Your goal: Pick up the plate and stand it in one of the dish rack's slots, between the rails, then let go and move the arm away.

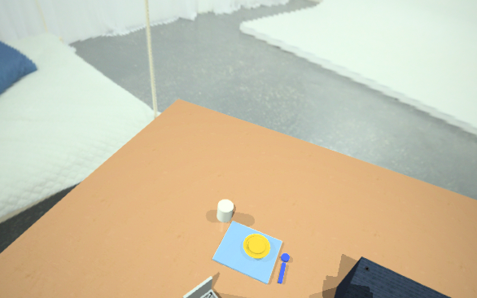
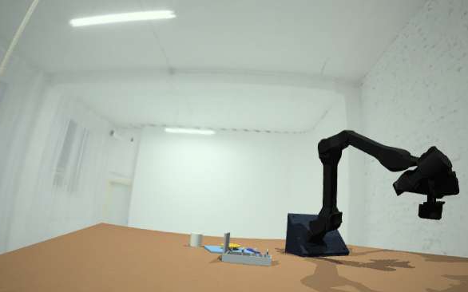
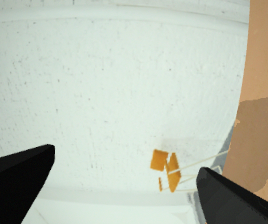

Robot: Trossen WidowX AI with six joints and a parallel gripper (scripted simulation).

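The yellow plate lies 45 cm ahead of my gripper tip, 55 cm to the right of it and 21 cm below it. Round my gripper tip: light blue mat: 47 cm ahead, 53 cm to the right, 23 cm below; grey dish rack: 49 cm ahead, 33 cm to the right, 20 cm below; blue spoon: 37 cm ahead, 53 cm to the right, 22 cm below.
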